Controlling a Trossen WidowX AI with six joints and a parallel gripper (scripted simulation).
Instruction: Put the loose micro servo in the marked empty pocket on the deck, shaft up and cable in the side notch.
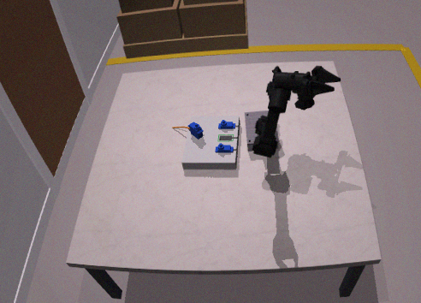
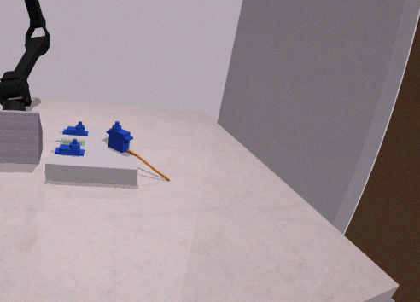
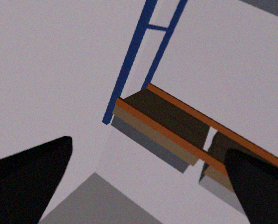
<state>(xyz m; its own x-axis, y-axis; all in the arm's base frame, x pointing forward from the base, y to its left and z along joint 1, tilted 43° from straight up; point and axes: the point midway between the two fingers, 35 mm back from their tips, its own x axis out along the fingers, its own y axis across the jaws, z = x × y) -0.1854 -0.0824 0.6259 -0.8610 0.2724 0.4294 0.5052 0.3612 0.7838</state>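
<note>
My gripper tip is now 47 cm short of the grey deck, 43 cm to the left of it and 61 cm above it.
</note>
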